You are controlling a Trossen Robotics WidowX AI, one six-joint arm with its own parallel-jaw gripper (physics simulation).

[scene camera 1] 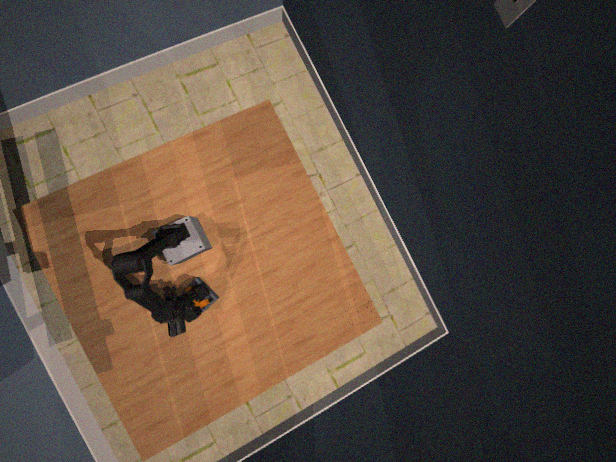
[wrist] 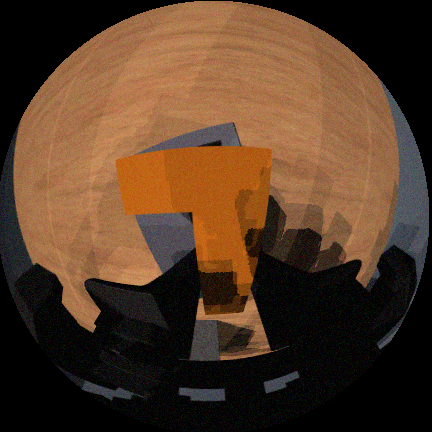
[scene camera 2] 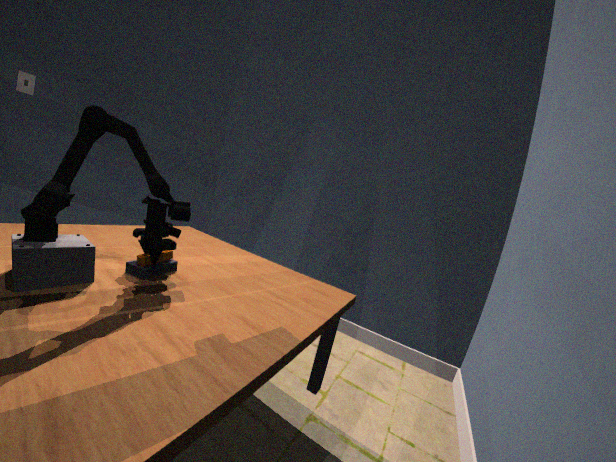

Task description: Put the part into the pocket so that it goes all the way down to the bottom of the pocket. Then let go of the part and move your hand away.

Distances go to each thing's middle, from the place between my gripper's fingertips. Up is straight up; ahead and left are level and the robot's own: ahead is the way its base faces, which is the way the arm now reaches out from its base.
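Grey pocket block [wrist: 169, 236]: my gripper 10 mm short of it, 20 mm above it, 20 mm to the right of it. Orange part [wrist: 226, 188]: 10 mm ahead of my hand, 20 mm above, 20 mm to the left of it.
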